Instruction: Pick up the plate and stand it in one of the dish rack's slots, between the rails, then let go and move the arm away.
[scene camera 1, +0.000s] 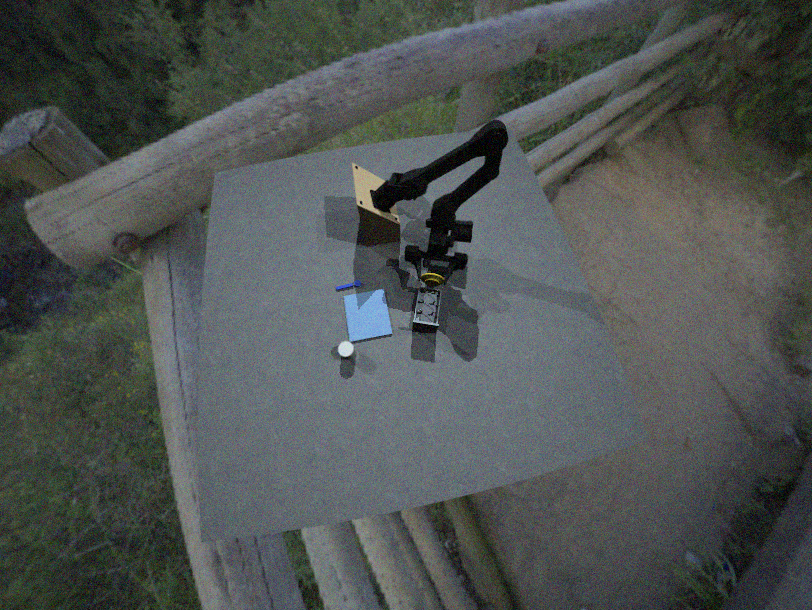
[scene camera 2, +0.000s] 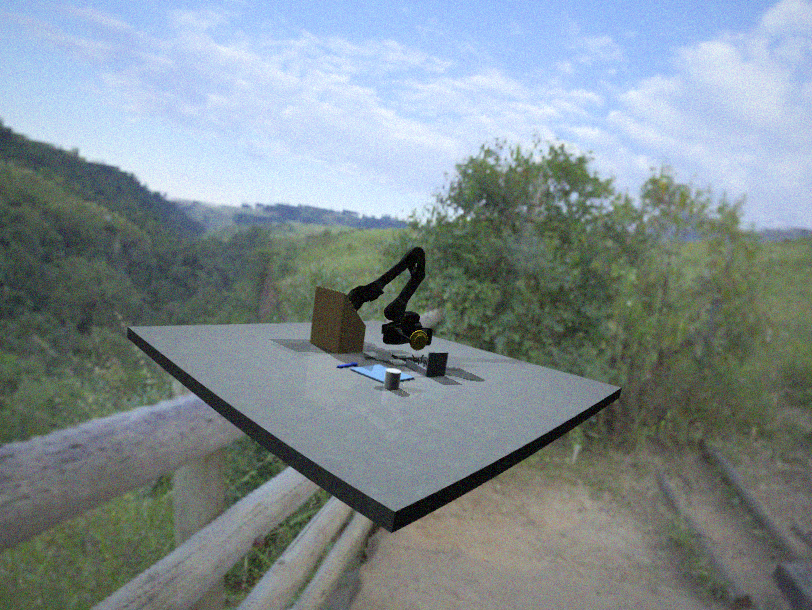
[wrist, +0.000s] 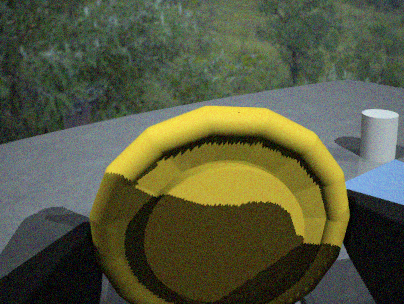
Path:
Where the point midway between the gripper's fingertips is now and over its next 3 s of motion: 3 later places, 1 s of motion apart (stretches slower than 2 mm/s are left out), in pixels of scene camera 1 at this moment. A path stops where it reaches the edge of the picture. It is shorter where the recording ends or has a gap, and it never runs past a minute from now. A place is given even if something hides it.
My gripper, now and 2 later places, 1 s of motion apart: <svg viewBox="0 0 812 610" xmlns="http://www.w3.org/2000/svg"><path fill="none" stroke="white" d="M432 282L429 295L436 282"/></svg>

